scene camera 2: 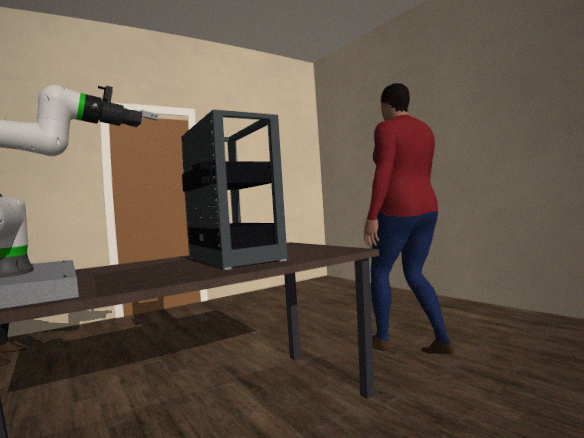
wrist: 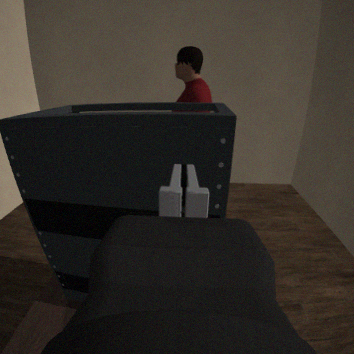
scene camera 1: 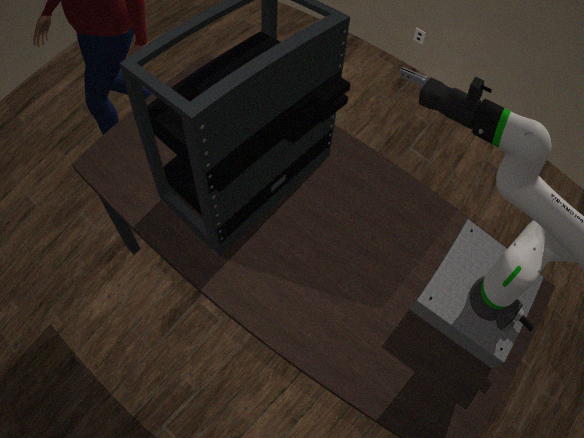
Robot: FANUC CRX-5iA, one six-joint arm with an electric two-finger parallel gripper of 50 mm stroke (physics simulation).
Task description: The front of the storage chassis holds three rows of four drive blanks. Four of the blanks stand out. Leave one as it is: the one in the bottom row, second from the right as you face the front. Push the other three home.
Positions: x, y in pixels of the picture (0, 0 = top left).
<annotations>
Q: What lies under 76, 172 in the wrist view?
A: A grey rack.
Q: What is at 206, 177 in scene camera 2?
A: A grey rack.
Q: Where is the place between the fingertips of my gripper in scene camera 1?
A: At 400, 71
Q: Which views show the grey rack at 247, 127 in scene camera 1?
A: Scene camera 2, the wrist view and scene camera 1: all of them.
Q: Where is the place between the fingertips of my gripper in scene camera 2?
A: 157, 117
</annotations>
